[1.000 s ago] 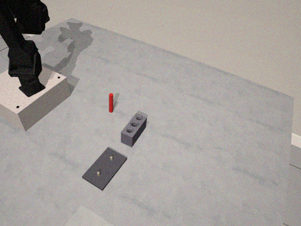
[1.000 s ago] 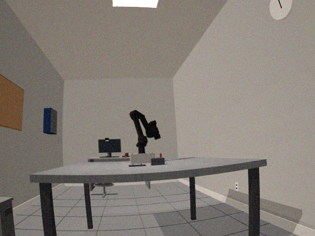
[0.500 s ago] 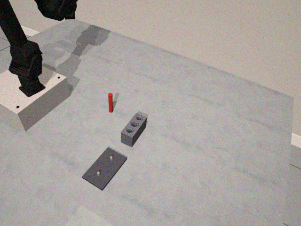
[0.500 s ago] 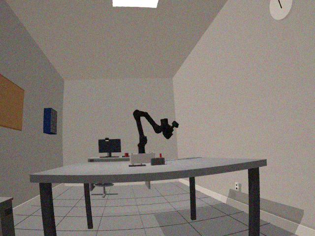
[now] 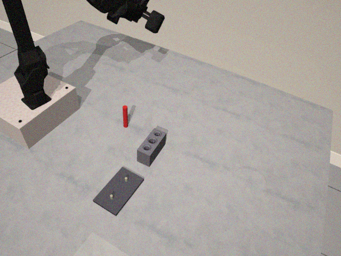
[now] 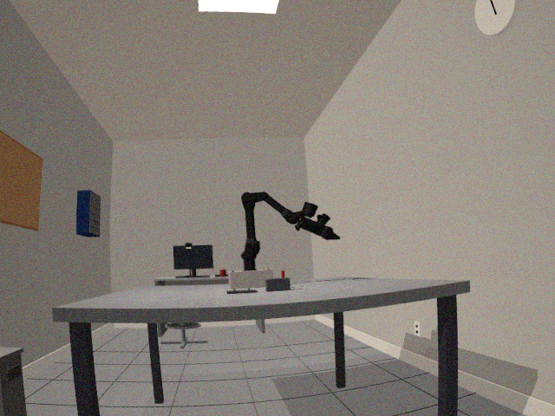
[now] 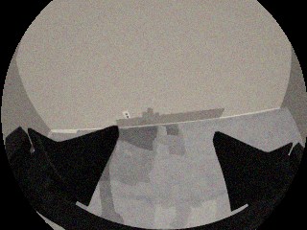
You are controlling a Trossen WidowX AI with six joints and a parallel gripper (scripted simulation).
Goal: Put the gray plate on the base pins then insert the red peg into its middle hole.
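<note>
Right now my gripper tip is 320 mm short of the gray plate, 310 mm to the left of it and 190 mm above it. From my gripper tip the other things lie so: red peg: 280 mm to the right, 190 mm below, 180 mm ahead.
</note>
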